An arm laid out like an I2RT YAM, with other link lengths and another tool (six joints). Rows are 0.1 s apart.
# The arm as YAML. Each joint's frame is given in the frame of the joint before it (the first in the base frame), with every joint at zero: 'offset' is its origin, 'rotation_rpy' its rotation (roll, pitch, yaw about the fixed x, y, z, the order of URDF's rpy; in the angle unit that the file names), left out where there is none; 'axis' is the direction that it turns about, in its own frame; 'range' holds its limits. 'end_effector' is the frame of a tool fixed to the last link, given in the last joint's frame.
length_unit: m
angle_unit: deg
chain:
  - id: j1
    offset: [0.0, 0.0, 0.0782]
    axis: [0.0, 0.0, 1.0]
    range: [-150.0, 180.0]
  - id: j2
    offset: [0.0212, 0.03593, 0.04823]
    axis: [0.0, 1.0, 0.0]
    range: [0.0, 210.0]
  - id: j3
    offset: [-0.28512, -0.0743, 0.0]
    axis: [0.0, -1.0, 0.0]
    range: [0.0, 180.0]
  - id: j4
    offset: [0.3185, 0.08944, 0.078]
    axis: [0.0, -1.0, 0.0]
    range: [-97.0, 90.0]
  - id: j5
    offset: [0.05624, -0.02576, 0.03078]
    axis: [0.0, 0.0, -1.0]
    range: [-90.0, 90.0]
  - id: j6
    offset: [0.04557, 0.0, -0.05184]
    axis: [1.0, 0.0, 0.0]
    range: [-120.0, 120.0]
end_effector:
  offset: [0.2, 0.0, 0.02]
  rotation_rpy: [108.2, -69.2, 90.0]
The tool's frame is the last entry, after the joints.
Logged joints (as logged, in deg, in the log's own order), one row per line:
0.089, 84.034, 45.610, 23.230, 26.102, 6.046
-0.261, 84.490, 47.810, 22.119, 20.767, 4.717
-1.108, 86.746, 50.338, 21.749, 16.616, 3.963
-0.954, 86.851, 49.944, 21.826, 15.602, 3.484
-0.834, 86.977, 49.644, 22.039, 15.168, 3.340
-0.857, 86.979, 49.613, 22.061, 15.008, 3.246
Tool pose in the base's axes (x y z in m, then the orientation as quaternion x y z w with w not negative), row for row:
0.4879, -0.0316, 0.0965, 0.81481, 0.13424, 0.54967, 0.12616
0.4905, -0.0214, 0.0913, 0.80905, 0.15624, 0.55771, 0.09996
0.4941, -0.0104, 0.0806, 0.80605, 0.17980, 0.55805, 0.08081
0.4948, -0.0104, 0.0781, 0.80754, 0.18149, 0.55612, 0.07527
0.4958, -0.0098, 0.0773, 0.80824, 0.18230, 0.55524, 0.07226
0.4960, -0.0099, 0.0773, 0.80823, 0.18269, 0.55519, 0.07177
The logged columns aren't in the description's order. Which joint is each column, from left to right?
Columns, left to right: j6, j2, j4, j3, j5, j1.
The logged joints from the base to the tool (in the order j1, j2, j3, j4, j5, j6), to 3 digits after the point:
6.046, 84.034, 23.230, 45.610, 26.102, 0.089
4.717, 84.490, 22.119, 47.810, 20.767, -0.261
3.963, 86.746, 21.749, 50.338, 16.616, -1.108
3.484, 86.851, 21.826, 49.944, 15.602, -0.954
3.340, 86.977, 22.039, 49.644, 15.168, -0.834
3.246, 86.979, 22.061, 49.613, 15.008, -0.857

